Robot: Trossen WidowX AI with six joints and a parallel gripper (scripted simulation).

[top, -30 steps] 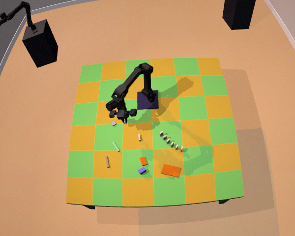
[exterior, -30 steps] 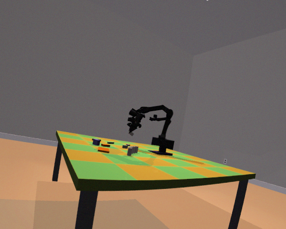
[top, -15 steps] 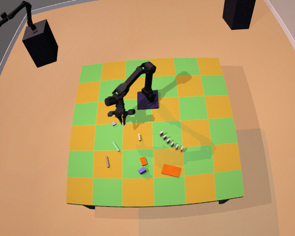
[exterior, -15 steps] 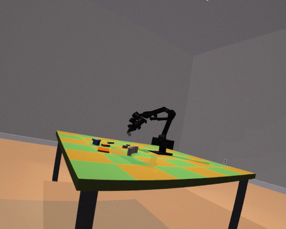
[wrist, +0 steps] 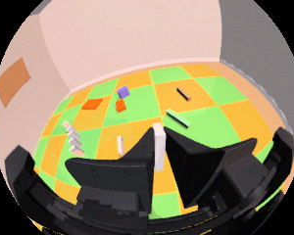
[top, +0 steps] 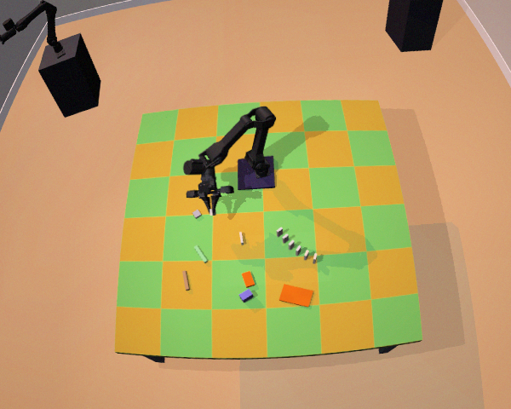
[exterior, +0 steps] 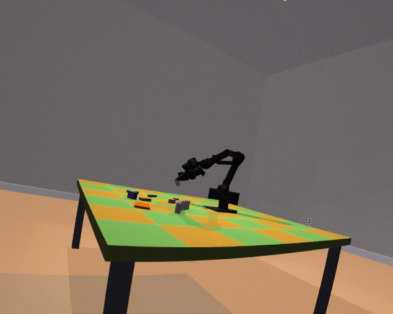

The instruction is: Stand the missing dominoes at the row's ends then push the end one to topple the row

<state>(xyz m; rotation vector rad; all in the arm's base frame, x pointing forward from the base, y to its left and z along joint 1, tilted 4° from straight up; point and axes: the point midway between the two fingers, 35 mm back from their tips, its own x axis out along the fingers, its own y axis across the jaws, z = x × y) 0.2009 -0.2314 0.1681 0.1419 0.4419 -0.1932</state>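
My gripper tip is now 14 cm above the green bar, 10 cm short of it and 9 cm to the left of it. The rest, counted from my gripper tip: brown bar: 21 cm ahead, 17 cm to the right, 14 cm below; grey block: 14 cm below, 9 cm behind, 7 cm to the right; orange block: 25 cm ahead, 14 cm below, 8 cm to the left.
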